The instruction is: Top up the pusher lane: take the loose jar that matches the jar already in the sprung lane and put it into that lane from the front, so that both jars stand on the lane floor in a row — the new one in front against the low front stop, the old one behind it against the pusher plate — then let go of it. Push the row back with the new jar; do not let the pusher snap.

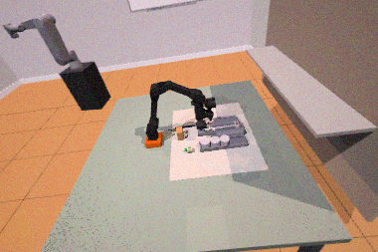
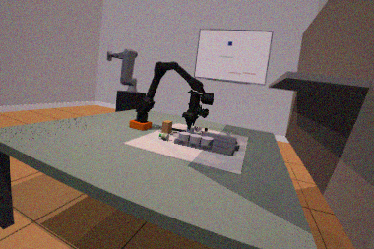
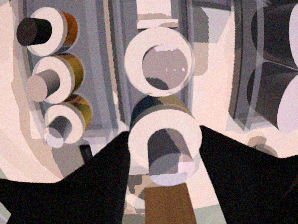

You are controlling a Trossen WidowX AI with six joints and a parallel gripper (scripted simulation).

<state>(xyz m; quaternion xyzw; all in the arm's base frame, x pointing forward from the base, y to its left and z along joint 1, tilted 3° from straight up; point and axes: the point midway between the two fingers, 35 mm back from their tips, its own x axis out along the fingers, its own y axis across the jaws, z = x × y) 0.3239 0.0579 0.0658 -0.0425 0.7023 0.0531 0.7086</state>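
My gripper tip is now 6 cm short of the white mat, 5 cm above it and 1 cm to the left of it. From my gripper tip the other things lie so: grey lane rack (15 cm ahead, 3 cm below); tan block (14 cm behind, 3 cm to the right, 2 cm below).
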